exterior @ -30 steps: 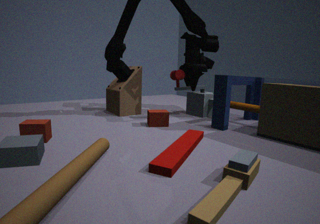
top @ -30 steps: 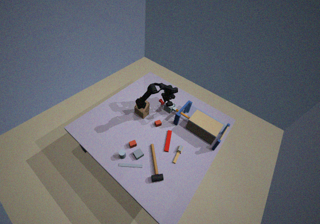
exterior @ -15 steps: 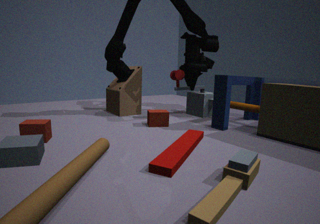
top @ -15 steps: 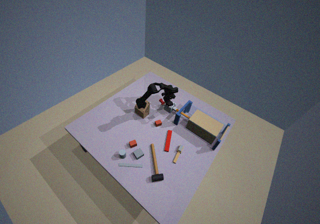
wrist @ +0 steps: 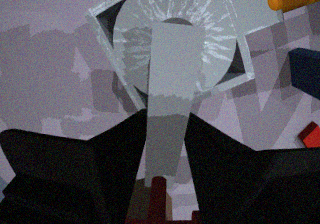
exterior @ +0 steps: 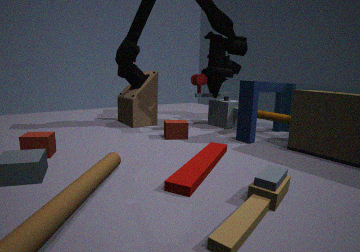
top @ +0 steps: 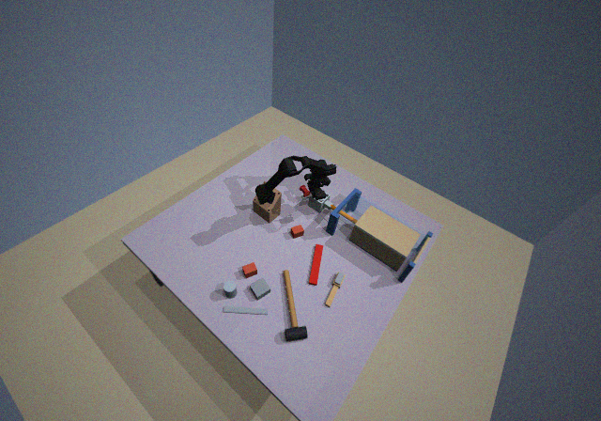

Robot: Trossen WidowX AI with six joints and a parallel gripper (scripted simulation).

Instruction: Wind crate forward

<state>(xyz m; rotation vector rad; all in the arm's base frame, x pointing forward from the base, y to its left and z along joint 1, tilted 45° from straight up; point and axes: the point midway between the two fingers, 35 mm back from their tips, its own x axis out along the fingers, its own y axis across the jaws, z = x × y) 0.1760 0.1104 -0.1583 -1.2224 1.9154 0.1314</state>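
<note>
My gripper tip is 2 cm below the winch handle, 1 cm to the left of it and 1 cm past it. From my gripper tip the other things lie so: red knob: 5 cm above, 4 cm to the right, 3 cm behind; then blue front frame: 19 cm ahead, 2 cm to the left, 1 cm above; then grey winch: 7 cm below, 3 cm to the left, 1 cm ahead.
</note>
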